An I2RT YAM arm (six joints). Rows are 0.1 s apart.
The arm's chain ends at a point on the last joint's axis. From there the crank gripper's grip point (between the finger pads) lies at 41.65 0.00 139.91 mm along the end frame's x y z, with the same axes.
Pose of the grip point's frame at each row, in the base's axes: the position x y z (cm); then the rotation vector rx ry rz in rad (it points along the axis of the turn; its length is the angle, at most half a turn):
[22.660 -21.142 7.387 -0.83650 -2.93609 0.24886]
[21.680 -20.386 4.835 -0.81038 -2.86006 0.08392]
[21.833 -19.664 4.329 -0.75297 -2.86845 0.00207]
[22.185 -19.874 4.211 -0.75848 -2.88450 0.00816]
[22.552 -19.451 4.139 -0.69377 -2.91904 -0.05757]
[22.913 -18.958 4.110 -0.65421 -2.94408 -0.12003]
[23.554 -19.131 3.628 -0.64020 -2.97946 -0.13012]
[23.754 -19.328 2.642 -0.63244 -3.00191 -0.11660]
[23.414 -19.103 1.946 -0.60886 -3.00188 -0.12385]
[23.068 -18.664 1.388 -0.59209 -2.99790 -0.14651]
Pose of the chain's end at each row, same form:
[27.864 -21.470 21.022 -0.83650 -2.93609 0.24886]
[27.633 -22.456 18.002 -0.81038 -2.86006 0.08392]
[27.775 -22.297 17.400 -0.75297 -2.86845 0.00207]
[27.924 -22.401 17.393 -0.75848 -2.88450 0.00816]
[28.018 -22.277 17.377 -0.69377 -2.91904 -0.05757]
[28.095 -22.146 17.379 -0.65421 -2.94408 -0.12003]
[28.332 -22.250 17.064 -0.64020 -2.97946 -0.13012]
[28.315 -22.236 16.201 -0.63244 -3.00191 -0.11660]
[28.056 -22.025 15.474 -0.60886 -3.00188 -0.12385]
[27.775 -21.758 14.855 -0.59209 -2.99790 -0.14651]

